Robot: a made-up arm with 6 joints. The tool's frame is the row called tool.
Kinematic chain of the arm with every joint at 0, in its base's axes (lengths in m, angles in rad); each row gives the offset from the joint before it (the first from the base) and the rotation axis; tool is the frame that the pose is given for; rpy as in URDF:
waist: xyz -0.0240 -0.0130 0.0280 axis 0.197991 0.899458 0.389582
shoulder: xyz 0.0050 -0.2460 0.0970 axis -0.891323 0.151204 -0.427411
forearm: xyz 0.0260 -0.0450 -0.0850 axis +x
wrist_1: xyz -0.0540 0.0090 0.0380 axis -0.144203 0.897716 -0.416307
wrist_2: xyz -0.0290 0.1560 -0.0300 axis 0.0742 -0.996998 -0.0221
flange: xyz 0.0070 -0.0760 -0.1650 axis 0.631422 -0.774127 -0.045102
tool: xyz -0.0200 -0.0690 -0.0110 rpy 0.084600 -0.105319 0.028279
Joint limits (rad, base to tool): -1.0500..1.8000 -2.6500..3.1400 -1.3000..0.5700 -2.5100..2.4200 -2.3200..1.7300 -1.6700..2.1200
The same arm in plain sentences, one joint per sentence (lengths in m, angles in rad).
The arm has six revolute joints in a row. What follows holds with every joint at zero, and every direction is one of the base frame's. The first joint lies 0.024 m along -x and 0.013 m along -y and 0.028 m along +z from the base frame's origin and rotates about the direction (0.197991, 0.899458, 0.389582), from -1.05 to 1.8 rad. The second joint lies 0.005 m along +x and 0.246 m along -y and 0.097 m along +z from the first joint and rotates about the direction (-0.891323, 0.151204, -0.427411), from -2.65 to 3.14 rad. The third joint lies 0.026 m along +x and 0.045 m along -y and 0.085 m along -z from the second joint and rotates about +x, from -1.3 to 0.57 rad. The fourth joint lies 0.054 m along -x and 0.009 m along +y and 0.038 m along +z from the third joint and rotates about the direction (-0.144203, 0.897716, -0.416307), from -2.51 to 2.42 rad. The fifth joint lies 0.029 m along -x and 0.156 m along +y and 0.03 m along -z from the fourth joint and rotates about the direction (0.0742, -0.996998, -0.0221), from -2.32 to 1.73 rad. The sixth joint lies 0.007 m along +x and 0.076 m along -y and 0.165 m along -z from the fifth joint and rotates about the direction (0.631422, -0.774127, -0.045102), from -1.67 to 2.12 rad. The tool frame, which is the frame that the pose is given for, lies 0.02 m along -x and 0.069 m along -y and 0.011 m along -z from the sixth joint; its axes are the base frame's turned by roll 0.0846, pitch -0.1053 and yaw 0.0283 rad (as in URDF: about the fixed x, then y, then z).
